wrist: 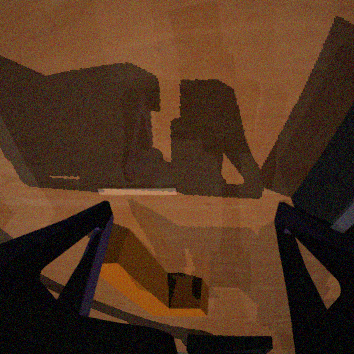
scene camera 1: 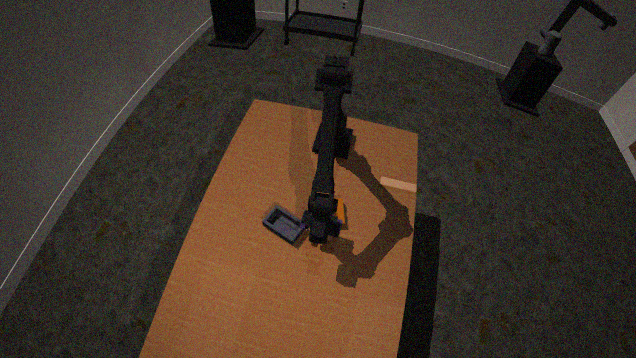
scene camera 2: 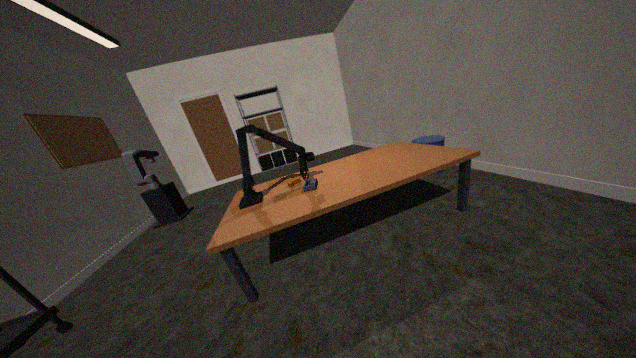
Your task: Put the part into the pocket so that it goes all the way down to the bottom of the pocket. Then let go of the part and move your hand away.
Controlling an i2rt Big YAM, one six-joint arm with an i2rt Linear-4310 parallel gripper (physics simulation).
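Pixels of known places: gripper, fingertip midpoint: (wrist: 191,210) (scene camera 2: 305,180); arm's base at its link origin: (scene camera 2: 251,198).
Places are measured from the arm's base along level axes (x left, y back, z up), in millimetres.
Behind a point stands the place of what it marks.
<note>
The orange, angled part (scene camera 1: 341,211) @[x 109, y -351, z 2 mm] (scene camera 2: 294,183) @[x 85, y -347, z -23 mm] (wrist: 135,287) @[x 100, y -366, z 2 mm] lies on the table, outside the pocket. The dark blue-grey block with the rectangular pocket (scene camera 1: 278,233) @[x -96, y -503, z -3 mm] (scene camera 2: 310,186) @[x -155, y -446, z 2 mm] stands beside it; in the wrist view part of the block (wrist: 327,175) @[x -16, y -466, z -14 mm] shows at the right edge. The pocket looks empty in scene camera 1. My gripper (scene camera 1: 321,227) @[x 52, y -442, z -14 mm] (scene camera 2: 306,176) @[x 52, y -442, z -14 mm] (wrist: 191,210) @[x 52, y -442, z -14 mm] is open, low over the table, with nothing held. In the wrist view the part shows between the fingers, nearer the left one, which hides its far left end. The arm covers some of the part in scene camera 1.
The pocket block is close to one finger in scene camera 1. A pale strip (scene camera 1: 398,184) (wrist: 137,191) lies on the wooden table (scene camera 1: 240,280) @[x -178, y -715, z -28 mm] (scene camera 2: 380,167) @[x -155, y -1011, z -28 mm] near its edge. Dark arm shadows cross the table around the part. A second arm on a pedestal (scene camera 1: 531,75) (scene camera 2: 164,202) stands away from the table.
</note>
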